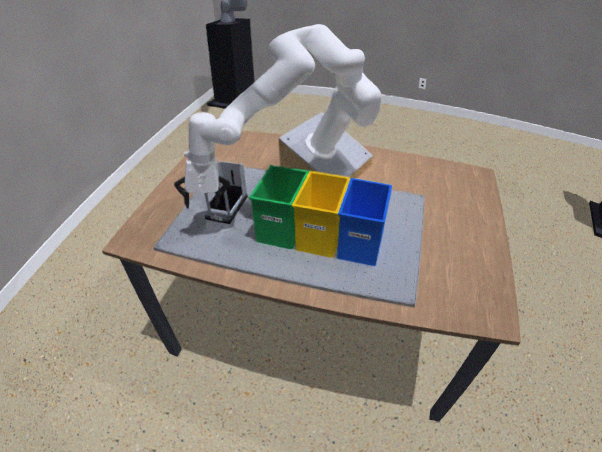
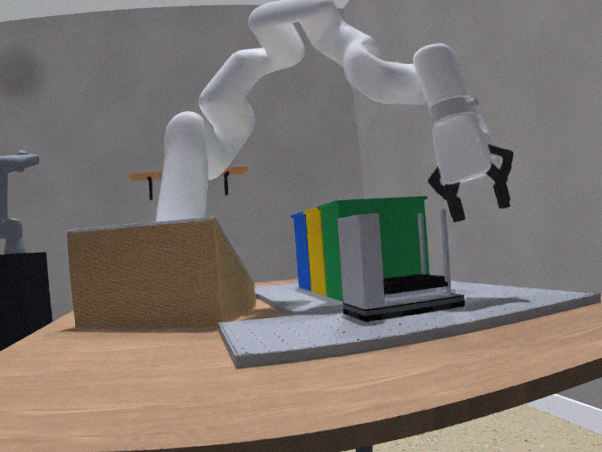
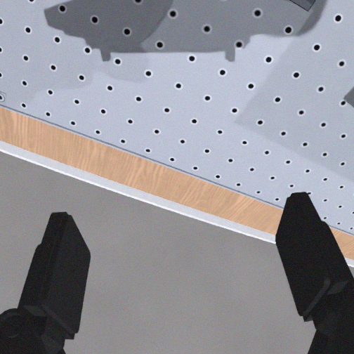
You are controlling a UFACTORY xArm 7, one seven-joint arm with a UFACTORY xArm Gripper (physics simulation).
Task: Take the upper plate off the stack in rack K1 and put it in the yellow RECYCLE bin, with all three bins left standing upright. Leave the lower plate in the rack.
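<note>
Rack K1 stands left of the bins, with a tall grey back panel and thin upright posts. A black plate stack lies low inside it; I cannot tell the two plates apart. The yellow RECYCLE bin stands upright between the green bin and the blue bin, both upright. My gripper is open and empty. It is tilted and hangs above post height, off the post side of the rack.
The rack and bins stand on a grey perforated board on the wooden table. The arm's angled base block is behind the bins. The green bin's wall is close to the rack.
</note>
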